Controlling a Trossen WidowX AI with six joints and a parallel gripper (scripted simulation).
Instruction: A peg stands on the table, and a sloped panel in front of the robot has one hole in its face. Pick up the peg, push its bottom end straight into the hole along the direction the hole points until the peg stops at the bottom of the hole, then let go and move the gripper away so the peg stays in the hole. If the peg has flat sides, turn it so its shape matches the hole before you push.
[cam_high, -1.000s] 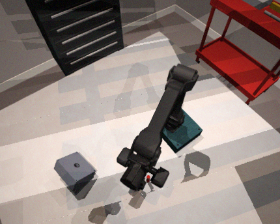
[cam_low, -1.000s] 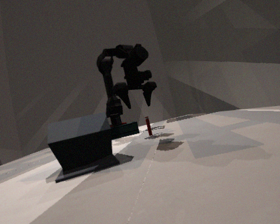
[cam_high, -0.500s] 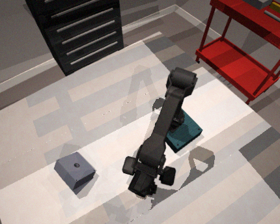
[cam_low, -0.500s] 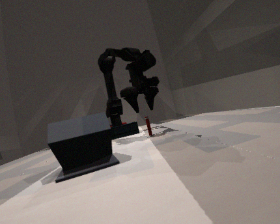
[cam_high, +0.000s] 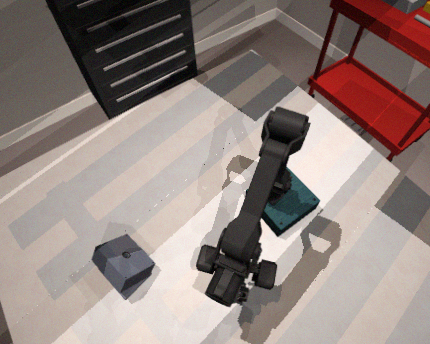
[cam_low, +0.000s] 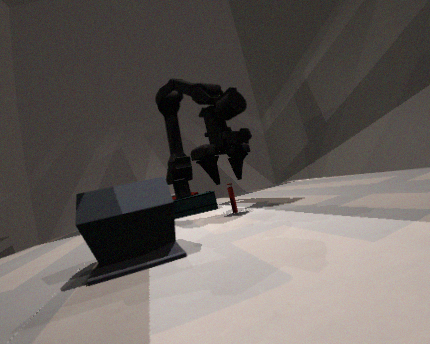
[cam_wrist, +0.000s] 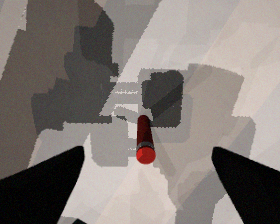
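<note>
My gripper tip is 1 cm past the red peg and 3 cm above it. From my gripper tip the other things lie so: grey sloped panel: 19 cm ahead, 25 cm to the right, 2 cm below.
</note>
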